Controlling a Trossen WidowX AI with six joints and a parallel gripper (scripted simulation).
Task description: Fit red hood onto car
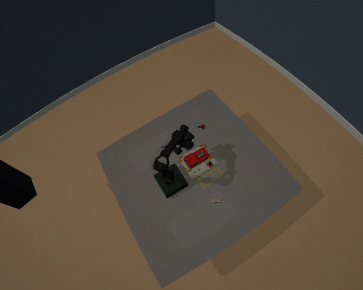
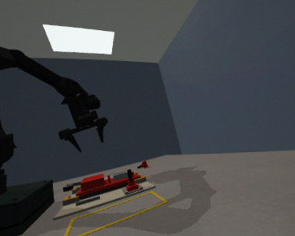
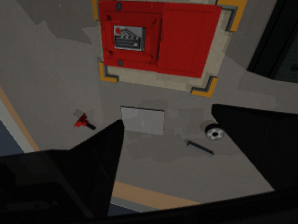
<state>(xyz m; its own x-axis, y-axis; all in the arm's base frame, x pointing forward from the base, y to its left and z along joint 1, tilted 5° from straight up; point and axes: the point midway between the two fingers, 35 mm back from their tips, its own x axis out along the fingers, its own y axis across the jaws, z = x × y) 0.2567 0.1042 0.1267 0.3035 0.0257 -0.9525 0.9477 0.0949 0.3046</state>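
Now: gripper tip 2 cm past the red hood, 6 cm to the left of it and 12 cm above it. The rest, counted from my gripper tip: grey engine block (7 cm ahead, 8 cm to the right, 14 cm below); pale piece (10 cm behind, 44 cm to the right, 15 cm below); jig (3 cm ahead, 8 cm to the right, 15 cm below).
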